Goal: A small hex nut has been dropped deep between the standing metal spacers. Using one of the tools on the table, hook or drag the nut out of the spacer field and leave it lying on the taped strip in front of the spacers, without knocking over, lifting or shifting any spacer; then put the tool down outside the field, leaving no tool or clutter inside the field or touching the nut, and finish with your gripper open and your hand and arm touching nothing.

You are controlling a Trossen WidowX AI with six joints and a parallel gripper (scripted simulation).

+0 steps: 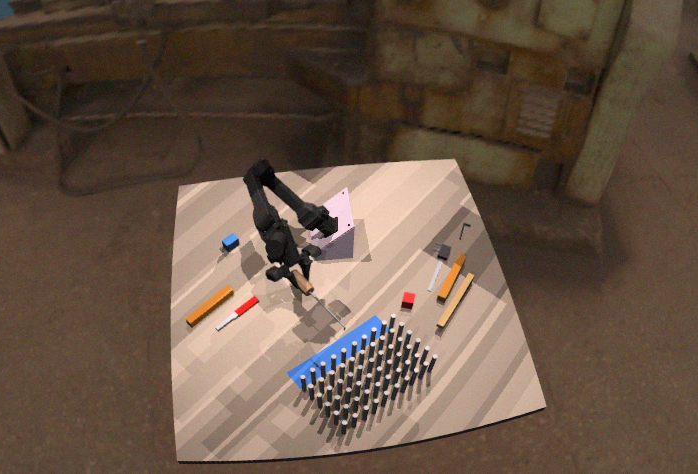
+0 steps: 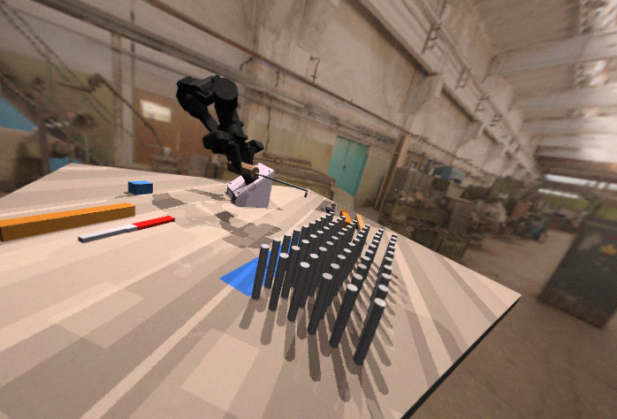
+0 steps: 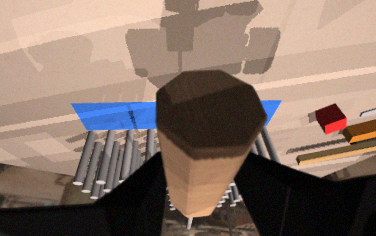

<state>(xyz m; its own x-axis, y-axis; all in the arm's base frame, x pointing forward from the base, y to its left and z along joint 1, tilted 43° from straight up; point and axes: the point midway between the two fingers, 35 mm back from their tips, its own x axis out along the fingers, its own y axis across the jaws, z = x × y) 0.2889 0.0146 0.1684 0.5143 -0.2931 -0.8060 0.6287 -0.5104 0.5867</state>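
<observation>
The blue taped strip lies 140 mm ahead of my gripper tip, 120 mm to the left of it and 190 mm below it. The rest, counted from my gripper tip: red-handled tool: 10 mm ahead, 250 mm to the right, 180 mm below; then red cube: 50 mm behind, 360 mm to the left, 170 mm below; then wire hook tool: 80 mm ahead, 60 mm to the left.
</observation>
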